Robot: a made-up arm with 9 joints.
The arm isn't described. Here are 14 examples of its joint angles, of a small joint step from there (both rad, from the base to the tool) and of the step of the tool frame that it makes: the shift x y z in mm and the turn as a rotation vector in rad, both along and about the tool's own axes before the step.
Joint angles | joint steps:
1: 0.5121 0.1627 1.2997 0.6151 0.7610 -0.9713 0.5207 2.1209 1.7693 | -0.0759 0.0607 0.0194 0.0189 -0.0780 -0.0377 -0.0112 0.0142 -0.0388
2: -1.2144 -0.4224 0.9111 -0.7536 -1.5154 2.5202 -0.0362 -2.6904 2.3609 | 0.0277 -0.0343 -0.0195 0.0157 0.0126 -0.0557 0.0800 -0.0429 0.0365
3: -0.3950 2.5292 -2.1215 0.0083 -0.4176 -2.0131 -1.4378 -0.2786 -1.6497 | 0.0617 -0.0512 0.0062 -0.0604 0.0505 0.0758 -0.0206 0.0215 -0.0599
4: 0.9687 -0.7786 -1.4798 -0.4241 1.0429 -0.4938 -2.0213 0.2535 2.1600 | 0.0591 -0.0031 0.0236 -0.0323 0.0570 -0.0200 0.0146 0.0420 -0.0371
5: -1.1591 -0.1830 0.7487 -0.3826 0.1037 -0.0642 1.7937 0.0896 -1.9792 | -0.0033 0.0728 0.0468 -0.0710 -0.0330 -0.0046 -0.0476 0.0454 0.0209
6: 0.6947 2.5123 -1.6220 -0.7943 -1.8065 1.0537 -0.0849 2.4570 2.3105 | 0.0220 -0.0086 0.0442 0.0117 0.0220 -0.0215 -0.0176 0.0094 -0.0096
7: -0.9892 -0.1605 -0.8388 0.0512 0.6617 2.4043 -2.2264 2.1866 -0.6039 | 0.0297 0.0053 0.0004 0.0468 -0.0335 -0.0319 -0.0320 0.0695 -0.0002
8: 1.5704 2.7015 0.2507 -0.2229 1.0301 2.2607 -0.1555 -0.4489 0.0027 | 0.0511 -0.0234 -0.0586 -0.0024 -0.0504 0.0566 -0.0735 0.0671 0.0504
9: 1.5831 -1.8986 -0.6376 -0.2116 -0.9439 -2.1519 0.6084 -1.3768 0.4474 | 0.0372 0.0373 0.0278 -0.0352 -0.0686 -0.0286 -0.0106 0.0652 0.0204
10: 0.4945 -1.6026 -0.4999 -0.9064 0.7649 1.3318 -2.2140 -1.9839 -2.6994 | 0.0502 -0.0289 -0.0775 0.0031 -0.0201 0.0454 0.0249 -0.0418 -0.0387
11: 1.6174 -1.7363 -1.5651 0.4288 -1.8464 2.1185 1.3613 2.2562 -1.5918 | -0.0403 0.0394 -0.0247 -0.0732 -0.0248 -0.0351 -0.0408 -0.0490 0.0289
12: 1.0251 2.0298 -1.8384 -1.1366 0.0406 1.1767 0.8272 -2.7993 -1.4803 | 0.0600 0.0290 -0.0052 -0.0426 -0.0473 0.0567 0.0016 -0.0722 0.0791
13: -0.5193 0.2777 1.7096 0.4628 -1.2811 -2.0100 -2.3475 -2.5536 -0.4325 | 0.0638 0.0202 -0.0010 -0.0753 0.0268 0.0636 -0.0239 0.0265 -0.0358
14: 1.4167 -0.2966 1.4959 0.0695 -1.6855 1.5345 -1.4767 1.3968 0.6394 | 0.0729 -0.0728 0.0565 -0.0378 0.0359 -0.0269 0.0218 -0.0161 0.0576
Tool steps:
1: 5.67 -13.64 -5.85 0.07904 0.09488 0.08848
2: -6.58 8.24 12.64 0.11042 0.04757 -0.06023
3: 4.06 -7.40 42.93 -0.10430 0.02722 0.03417
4: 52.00 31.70 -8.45 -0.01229 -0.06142 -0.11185
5: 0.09 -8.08 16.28 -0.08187 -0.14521 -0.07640
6: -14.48 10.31 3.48 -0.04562 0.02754 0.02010
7: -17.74 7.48 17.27 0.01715 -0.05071 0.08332
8: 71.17 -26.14 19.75 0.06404 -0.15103 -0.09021
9: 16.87 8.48 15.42 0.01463 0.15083 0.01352
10: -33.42 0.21 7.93 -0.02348 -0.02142 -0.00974
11: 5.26 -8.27 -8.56 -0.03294 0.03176 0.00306
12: 48.11 -16.64 -2.57 0.03494 0.12165 -0.17300
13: 6.04 -43.59 -12.33 0.09014 0.06433 0.01038
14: 4.96 -33.20 -2.47 0.07138 -0.08898 0.04807
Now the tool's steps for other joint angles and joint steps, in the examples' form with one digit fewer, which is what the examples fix.
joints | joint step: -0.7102 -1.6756 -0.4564 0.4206 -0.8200 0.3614 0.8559 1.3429 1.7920 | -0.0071 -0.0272 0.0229 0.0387 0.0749 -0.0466 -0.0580 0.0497 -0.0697
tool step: -20.4 5.0 -13.7 0.0139 0.1550 0.0856
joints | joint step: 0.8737 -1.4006 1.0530 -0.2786 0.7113 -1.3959 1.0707 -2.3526 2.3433 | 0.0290 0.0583 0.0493 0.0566 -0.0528 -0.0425 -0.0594 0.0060 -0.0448
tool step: 10.0 -16.6 5.8 -0.1965 -0.0395 0.0587
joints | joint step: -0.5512 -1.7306 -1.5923 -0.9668 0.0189 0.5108 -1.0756 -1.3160 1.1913 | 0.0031 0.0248 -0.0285 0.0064 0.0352 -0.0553 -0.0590 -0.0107 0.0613
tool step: 1.3 -10.6 -3.0 -0.0233 0.0015 -0.1220
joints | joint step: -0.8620 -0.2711 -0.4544 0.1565 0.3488 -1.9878 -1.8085 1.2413 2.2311 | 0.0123 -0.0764 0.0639 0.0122 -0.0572 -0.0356 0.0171 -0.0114 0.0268
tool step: -9.2 47.9 27.5 0.0913 0.0184 -0.0788
